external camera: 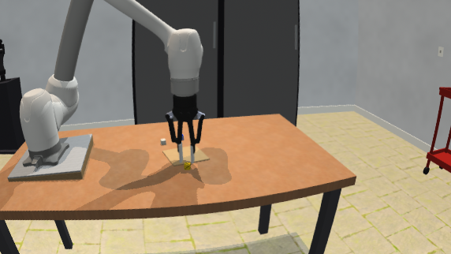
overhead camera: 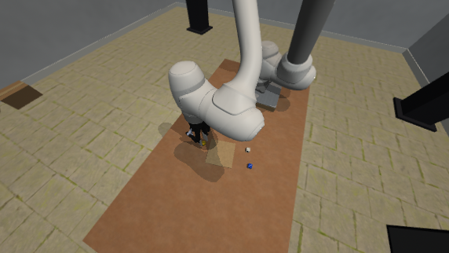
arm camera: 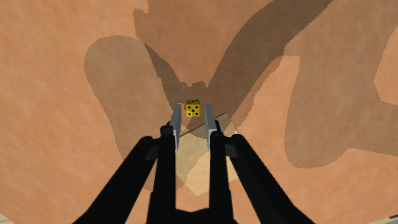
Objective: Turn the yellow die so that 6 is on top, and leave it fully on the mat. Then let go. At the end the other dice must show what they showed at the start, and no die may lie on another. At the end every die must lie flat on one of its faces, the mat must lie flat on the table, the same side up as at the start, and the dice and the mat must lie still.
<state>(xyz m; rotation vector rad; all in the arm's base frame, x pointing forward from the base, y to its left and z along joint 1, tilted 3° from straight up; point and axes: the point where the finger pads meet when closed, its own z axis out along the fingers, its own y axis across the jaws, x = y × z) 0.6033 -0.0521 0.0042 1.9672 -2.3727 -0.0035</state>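
The yellow die is 50 mm below my hand. From my hand the other things lie so: tan mat 10 mm behind, 110 mm to the left, 60 mm below; then blue die 20 mm behind, 280 mm to the left, 50 mm below; then white die 100 mm behind, 230 mm to the left, 50 mm below.
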